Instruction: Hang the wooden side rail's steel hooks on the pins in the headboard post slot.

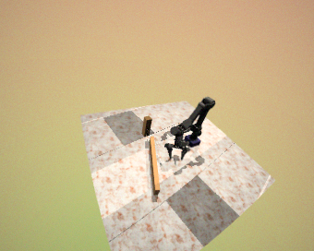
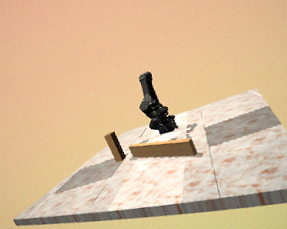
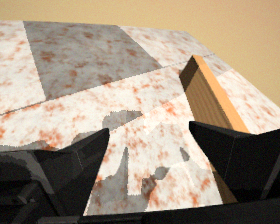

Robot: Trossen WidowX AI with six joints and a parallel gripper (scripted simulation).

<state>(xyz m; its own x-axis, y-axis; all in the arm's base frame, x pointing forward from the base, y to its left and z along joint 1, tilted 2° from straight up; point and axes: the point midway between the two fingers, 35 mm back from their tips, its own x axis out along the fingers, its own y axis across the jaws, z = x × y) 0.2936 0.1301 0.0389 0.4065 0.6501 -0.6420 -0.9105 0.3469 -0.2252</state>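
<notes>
My gripper tip is now 37 cm to the left of the headboard post, 5 cm short of it and 1 cm below it.
</notes>
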